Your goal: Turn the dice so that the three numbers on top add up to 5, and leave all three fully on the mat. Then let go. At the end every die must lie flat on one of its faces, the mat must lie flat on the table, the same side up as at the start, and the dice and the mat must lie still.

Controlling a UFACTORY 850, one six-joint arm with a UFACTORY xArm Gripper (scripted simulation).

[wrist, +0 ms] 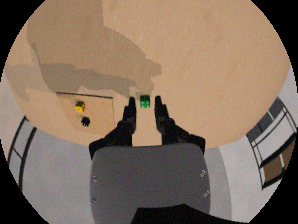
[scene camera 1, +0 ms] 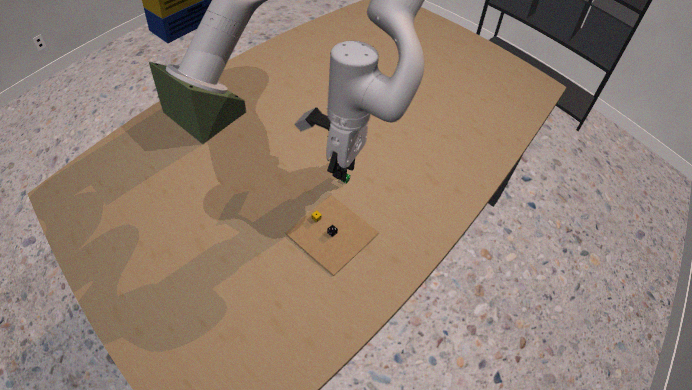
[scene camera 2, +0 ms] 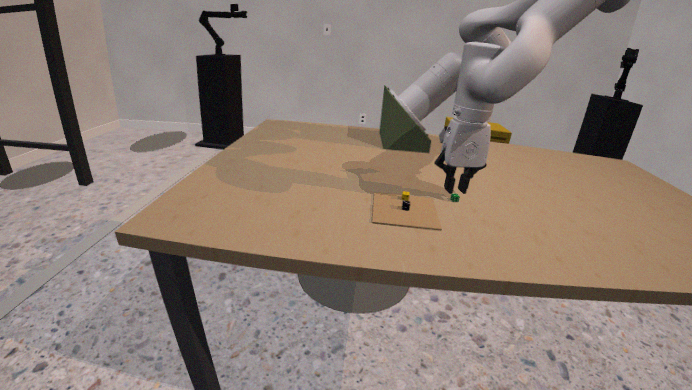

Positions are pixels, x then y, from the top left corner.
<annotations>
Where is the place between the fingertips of my gripper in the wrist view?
At 145,103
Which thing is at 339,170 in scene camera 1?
My gripper.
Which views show my gripper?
The wrist view, scene camera 1 and scene camera 2: all of them.
</annotations>
